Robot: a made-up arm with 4 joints. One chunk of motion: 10 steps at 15 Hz.
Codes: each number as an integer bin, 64 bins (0 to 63) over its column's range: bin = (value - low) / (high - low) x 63, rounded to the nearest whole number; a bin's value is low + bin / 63 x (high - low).
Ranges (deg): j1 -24..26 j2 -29..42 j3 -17..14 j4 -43..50
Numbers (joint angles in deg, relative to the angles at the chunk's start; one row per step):
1: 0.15 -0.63 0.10 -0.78
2: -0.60 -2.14 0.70 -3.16
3: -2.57 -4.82 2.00 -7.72
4: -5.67 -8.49 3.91 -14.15
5: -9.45 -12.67 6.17 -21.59
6: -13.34 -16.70 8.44 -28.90
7: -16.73 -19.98 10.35 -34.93
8: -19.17 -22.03 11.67 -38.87
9: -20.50 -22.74 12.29 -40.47
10: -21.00 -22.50 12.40 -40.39
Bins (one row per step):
1: 30 25 35 29
2: 29 24 36 27
3: 27 21 39 24
4: 23 18 42 20
5: 18 14 47 15
6: 13 11 52 10
7: 9 8 56 5
8: 6 6 58 3
9: 4 6 60 2
10: 4 6 60 2

